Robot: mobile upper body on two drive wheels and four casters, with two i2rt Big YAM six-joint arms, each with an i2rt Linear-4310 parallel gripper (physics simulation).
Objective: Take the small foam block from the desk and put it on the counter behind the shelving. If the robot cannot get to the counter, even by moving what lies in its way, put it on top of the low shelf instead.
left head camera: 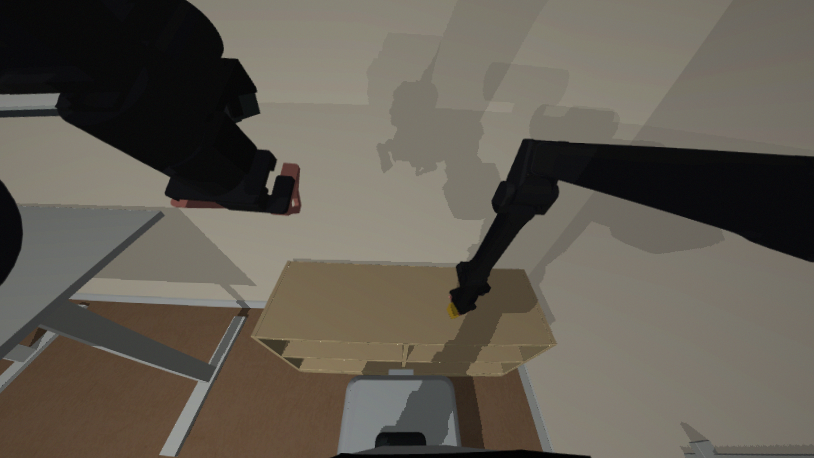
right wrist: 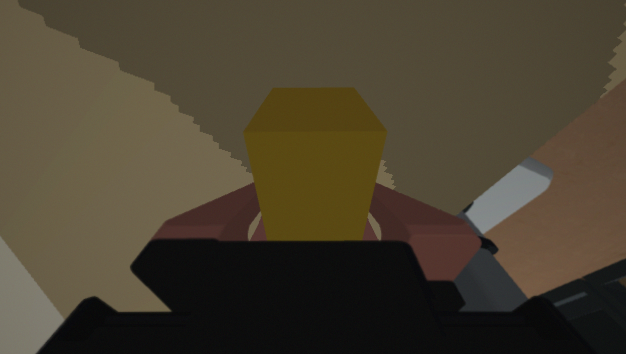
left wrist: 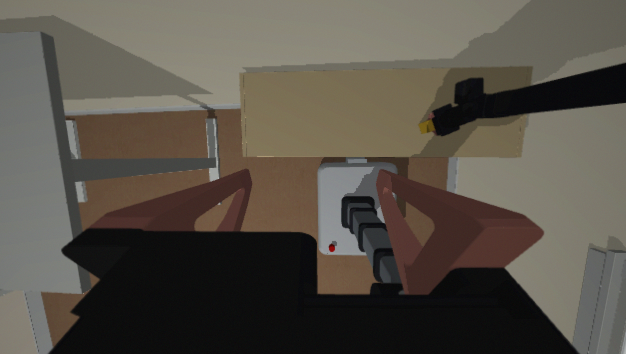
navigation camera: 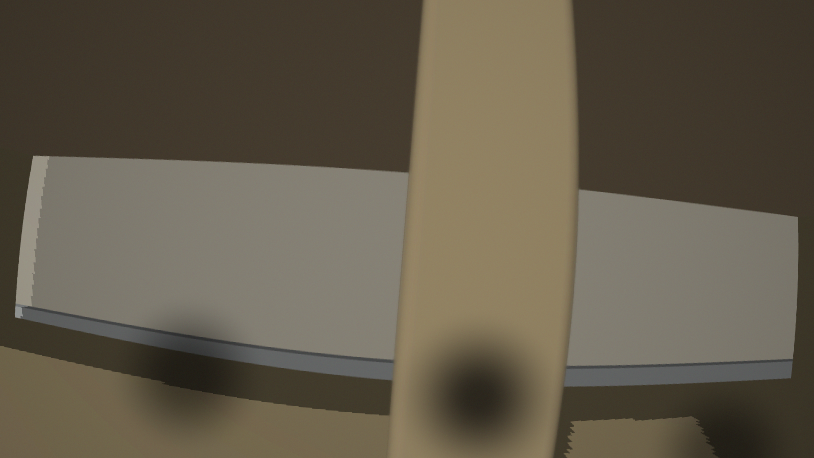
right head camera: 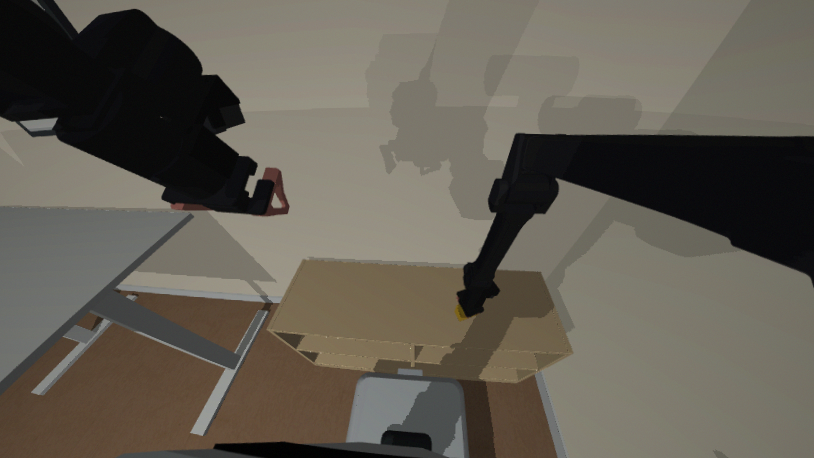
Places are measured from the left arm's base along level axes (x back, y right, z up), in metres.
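Pixels of known places: left gripper, between the fingertips: (left head camera: pixel 267 206) (left wrist: pixel 313 176) (right head camera: pixel 260 208); right gripper, between the fingertips: (left head camera: pixel 457 310) (right wrist: pixel 313 176) (left wrist: pixel 430 125) (right head camera: pixel 465 312).
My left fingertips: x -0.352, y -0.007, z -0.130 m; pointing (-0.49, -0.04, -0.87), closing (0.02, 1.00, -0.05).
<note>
Ahead of a thing's pixels: the offset from my left fingertips to its top centre. "pt": to the spot under its first point. Level surfaces: height alone.
The small foam block @[dx -0.144, dy +0.467, dz -0.610 m] (left head camera: pixel 453 310) (right head camera: pixel 460 312) (left wrist: pixel 426 127) (right wrist: pixel 315 180) is yellow. My right gripper (left head camera: pixel 455 305) (right head camera: pixel 462 308) (left wrist: pixel 430 125) (right wrist: pixel 313 176) is shut on it and holds it over the right half of the low shelf's top; any gap below the block cannot be told. The low wooden shelf @[dz -0.670 m] (left head camera: pixel 352 296) (right head camera: pixel 364 296) (left wrist: pixel 325 110) stands in front of my base, against the wall. My left gripper (left wrist: pixel 313 176) is open and empty, up high to the left of the shelf in the head views. The counter is not identifiable in these views.
A grey table @[dz -0.330 m] (left head camera: pixel 68 244) (right head camera: pixel 68 256) (left wrist: pixel 25 150) stands at the left, its white leg frame on the brown floor. My base (left head camera: pixel 375 404) (right head camera: pixel 381 404) (left wrist: pixel 332 200) is close to the shelf's open front. A tan upright panel @[pt dx -0.010, dy +0.243, dz -1.041 m] (navigation camera: pixel 489 199) fills the middle of the navigation view.
</note>
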